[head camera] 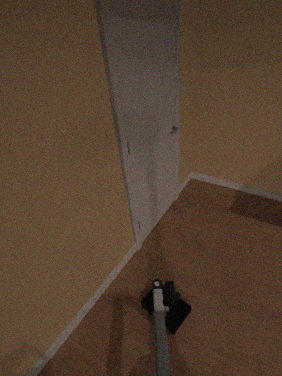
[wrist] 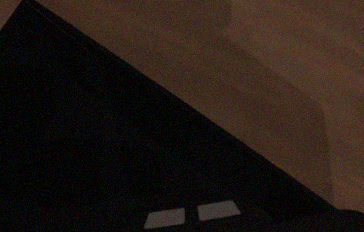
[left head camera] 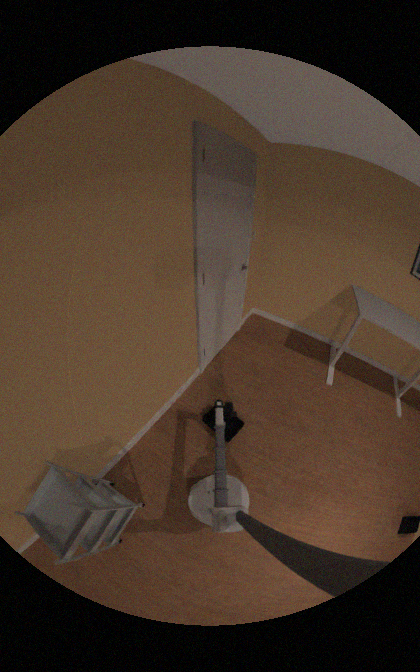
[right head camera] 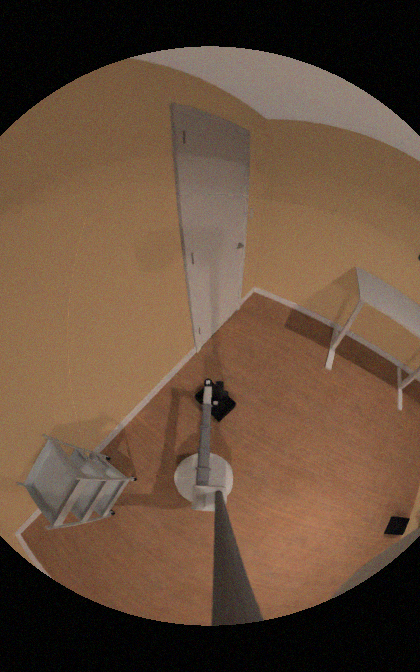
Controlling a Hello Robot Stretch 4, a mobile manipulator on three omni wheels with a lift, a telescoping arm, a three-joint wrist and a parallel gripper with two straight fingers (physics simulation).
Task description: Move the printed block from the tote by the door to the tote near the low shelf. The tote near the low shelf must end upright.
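Places are measured from the robot's base along level axes (x ahead, y left, z up), in centimetres.
Pixels of known places: gripper, between the fingertips: (head camera: 170,302) (wrist: 191,200) (left head camera: 226,419).
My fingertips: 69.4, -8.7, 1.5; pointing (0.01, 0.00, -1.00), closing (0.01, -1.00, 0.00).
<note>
Behind a point stands the place of what it marks, as x, y, z.
The dark tote by the door (head camera: 178,316) {60.6, -13.8, -2.5} (left head camera: 231,429) {60.6, -13.0, -2.5} (right head camera: 221,409) (wrist: 100,110) {77.8, -1.3, -2.4} stands on the floor below the end of my arm. Its inside is almost black in the wrist view. My gripper (wrist: 191,200) {69.4, -8.7, 1.5} is shut over the tote, its two grey fingertips close together with a narrow dark gap and no block visible between them. The printed block does not show in any view; the dark tote or my gripper may hide it. Another dark tote (left head camera: 410,524) (right head camera: 396,525) sits at the right edge of the floor, too small to tell its exact pose.
The closed door (head camera: 150,110) {154.7, -5.2, 115.8} (left head camera: 222,225) {149.7, -1.9, 134.8} (right head camera: 212,215) is beyond the tote. A grey shelf cart (left head camera: 55,505) {-20.7, 84.3, 63.5} (right head camera: 50,475) stands by the left wall. A white table (left head camera: 387,317) {104.2, -160.7, 92.3} (right head camera: 385,297) stands at the right wall. My round base (left head camera: 240,495) {2.8, -14.1, 18.6} (right head camera: 225,475) is behind the tote.
</note>
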